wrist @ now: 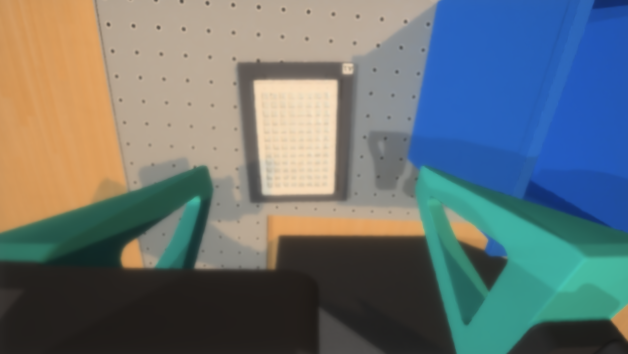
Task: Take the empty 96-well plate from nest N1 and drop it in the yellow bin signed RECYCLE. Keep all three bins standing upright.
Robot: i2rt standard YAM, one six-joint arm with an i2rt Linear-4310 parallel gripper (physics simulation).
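The white 96-well plate (298, 140) sits in a dark grey nest (245, 135) near the middle of the wrist view. A small white label is on the nest's upper right corner; its lettering is too blurred to read surely. My gripper (314, 177) is open, with its two teal fingers wide apart and nothing between them. It hangs above the board, and the plate shows between and beyond the fingertips. The yellow bin does not show in this view.
A blue bin (480, 85) stands to the right of the nest, partly behind the right finger. The nest is on a grey perforated board (175, 105). Wood (50, 100) shows at the left. A dark block (350, 255) lies below the nest in view.
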